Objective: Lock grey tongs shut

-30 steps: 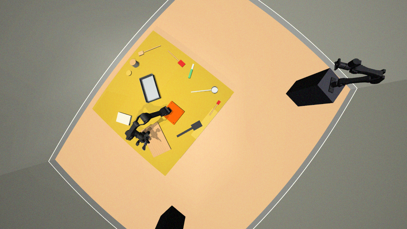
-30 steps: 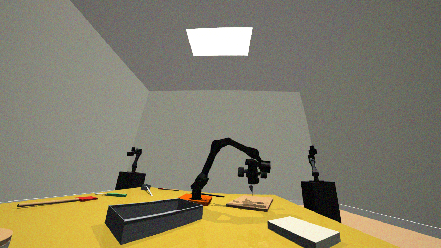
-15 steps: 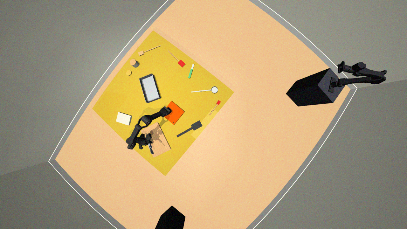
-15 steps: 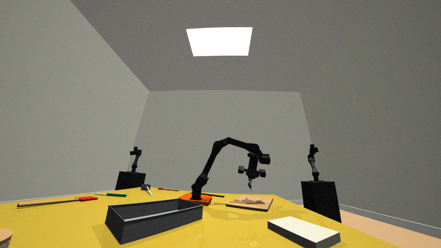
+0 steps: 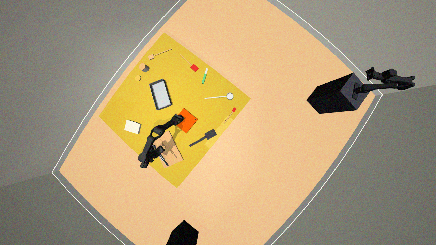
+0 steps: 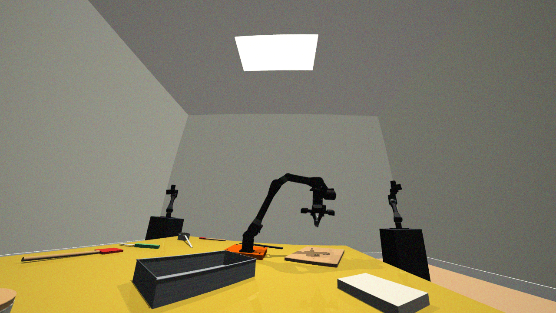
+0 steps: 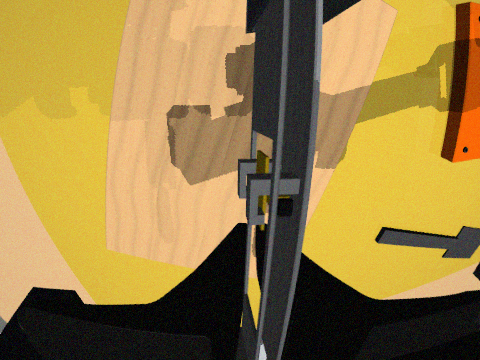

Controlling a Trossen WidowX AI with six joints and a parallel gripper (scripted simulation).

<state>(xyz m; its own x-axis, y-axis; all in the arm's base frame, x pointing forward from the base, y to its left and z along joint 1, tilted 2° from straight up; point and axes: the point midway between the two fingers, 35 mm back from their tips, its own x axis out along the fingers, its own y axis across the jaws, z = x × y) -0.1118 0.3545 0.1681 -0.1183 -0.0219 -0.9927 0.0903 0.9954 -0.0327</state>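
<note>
The wooden board lies 14 cm below my gripper tip and 1 cm to the left of it. Also, from my gripper tip: roasting tin (46 cm ahead, 39 cm to the right, 12 cm below); white block (47 cm ahead, 14 cm below, 10 cm to the left); black spatula (38 cm to the right, 21 cm behind, 15 cm below).
</note>
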